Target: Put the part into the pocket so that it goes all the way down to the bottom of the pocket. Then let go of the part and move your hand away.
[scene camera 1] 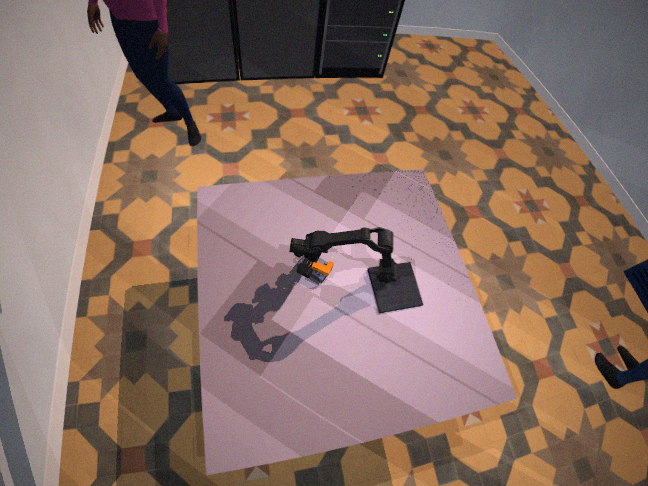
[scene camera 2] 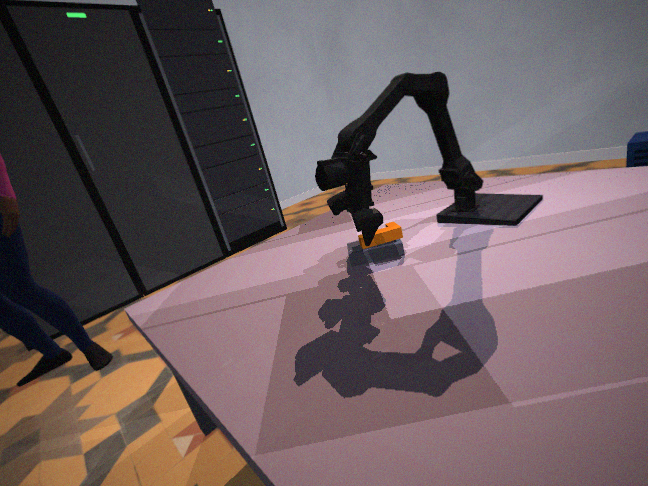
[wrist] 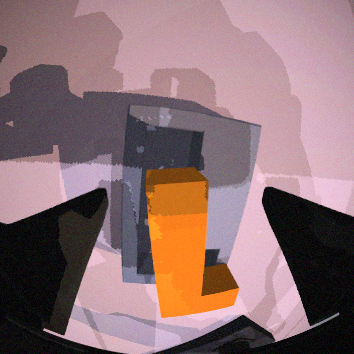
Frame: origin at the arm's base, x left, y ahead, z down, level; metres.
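Seen in the pictures: gripper, fingertip midpoint: (scene camera 1: 310,261) (scene camera 2: 363,238) (wrist: 186,195); arm's base at its link origin: (scene camera 1: 385,276) (scene camera 2: 465,208) (wrist: 233,344).
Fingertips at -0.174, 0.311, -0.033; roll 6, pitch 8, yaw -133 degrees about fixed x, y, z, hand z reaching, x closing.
Observation:
Pixels of each thing's middle, then the offset from my fingertips to it, as dx, dy, dz. "spot": a spot on its surface instead. Level surfaces: height alone.
- orange L-shaped part at the middle of its body: (wrist: 197,251) (scene camera 2: 378,234) (scene camera 1: 320,264) +0.026, -0.037, +0.006
- grey block at the middle of its body: (wrist: 181,205) (scene camera 2: 374,248) (scene camera 1: 314,266) +0.015, -0.020, +0.039
- dark pocket at a spot on its surface: (wrist: 172,147) spot: -0.014, +0.014, +0.052
- pink table top at its surface level: dz +0.057
The orange L-shaped part (scene camera 1: 323,268) (scene camera 2: 386,235) (wrist: 179,250) lies on top of the grey block (scene camera 2: 388,253) (wrist: 227,160). The part stands above the block's rim and is shifted along the pocket, with its foot end past the block's near edge in the wrist view. The dark pocket (wrist: 172,147) shows open beyond the far end of the part and in slivers beside it. My gripper (scene camera 1: 307,265) (scene camera 2: 368,238) (wrist: 186,195) is open, low over the block, with one finger on each side of the part and gaps to both. The pocket's bottom under the part is hidden.
The arm's black base plate (scene camera 1: 400,298) (scene camera 2: 492,209) stands on the pink table top (scene camera 1: 334,387) (scene camera 2: 565,334), right of the block in both scene views. Dark cabinets (scene camera 1: 277,41) (scene camera 2: 88,130) and a person in pink (scene camera 1: 143,57) stand beyond the table. Arm shadows cross the table.

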